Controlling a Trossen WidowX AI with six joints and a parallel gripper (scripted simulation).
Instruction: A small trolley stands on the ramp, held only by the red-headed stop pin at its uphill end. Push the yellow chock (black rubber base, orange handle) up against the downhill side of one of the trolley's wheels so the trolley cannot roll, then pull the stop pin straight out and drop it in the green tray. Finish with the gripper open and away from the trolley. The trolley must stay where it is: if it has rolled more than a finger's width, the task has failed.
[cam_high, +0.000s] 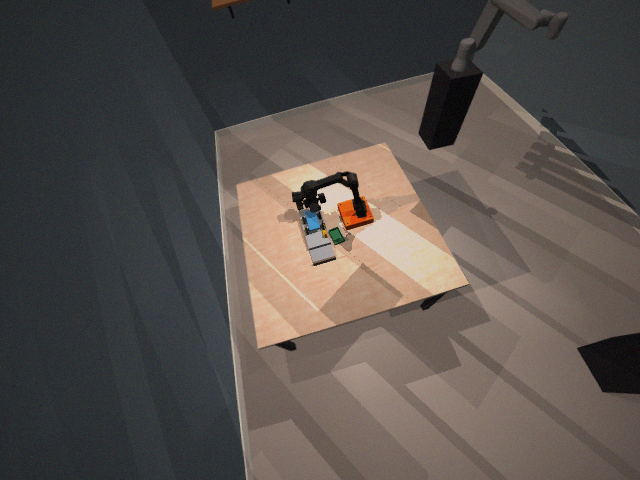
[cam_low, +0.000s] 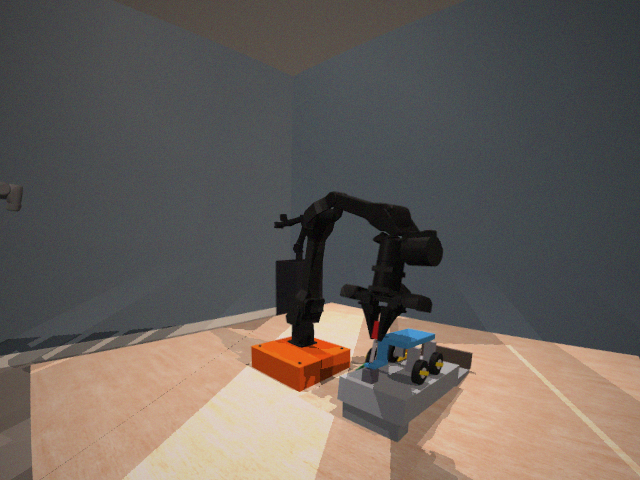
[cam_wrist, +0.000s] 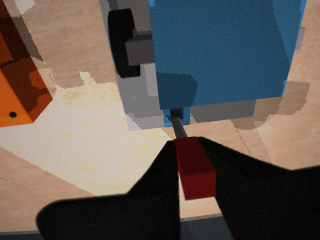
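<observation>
Right now my gripper tip is 180 mm to the right of the green tray, 170 mm above it and 120 mm past it. The rest, counted from my gripper tip: red-headed stop pin right at my gripper tip; then blue-topped trolley 90 mm to the left, 50 mm below, 20 mm ahead; then grey ramp 120 mm below, 90 mm to the left, 20 mm ahead.
</observation>
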